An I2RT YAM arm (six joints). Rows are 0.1 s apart.
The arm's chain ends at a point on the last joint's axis. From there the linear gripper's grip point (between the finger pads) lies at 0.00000 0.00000 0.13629 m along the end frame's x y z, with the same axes.
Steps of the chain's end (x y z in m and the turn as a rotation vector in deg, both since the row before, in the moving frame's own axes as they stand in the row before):
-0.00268 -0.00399 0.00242 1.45 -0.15 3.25
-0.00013 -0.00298 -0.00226 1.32 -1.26 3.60
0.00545 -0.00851 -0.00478 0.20 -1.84 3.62
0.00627 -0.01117 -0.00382 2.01 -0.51 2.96
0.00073 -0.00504 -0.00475 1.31 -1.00 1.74
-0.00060 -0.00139 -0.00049 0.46 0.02 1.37
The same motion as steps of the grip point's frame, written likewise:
-0.00294 -0.00745 0.00238 1.45 -0.15 3.25
-0.00303 -0.00621 -0.00233 1.32 -1.26 3.60
0.00109 -0.00912 -0.00485 0.20 -1.84 3.62
0.00518 -0.01598 -0.00391 2.01 -0.51 2.96
-0.00160 -0.00819 -0.00481 1.31 -1.00 1.74
-0.00054 -0.00248 -0.00049 0.46 0.02 1.37

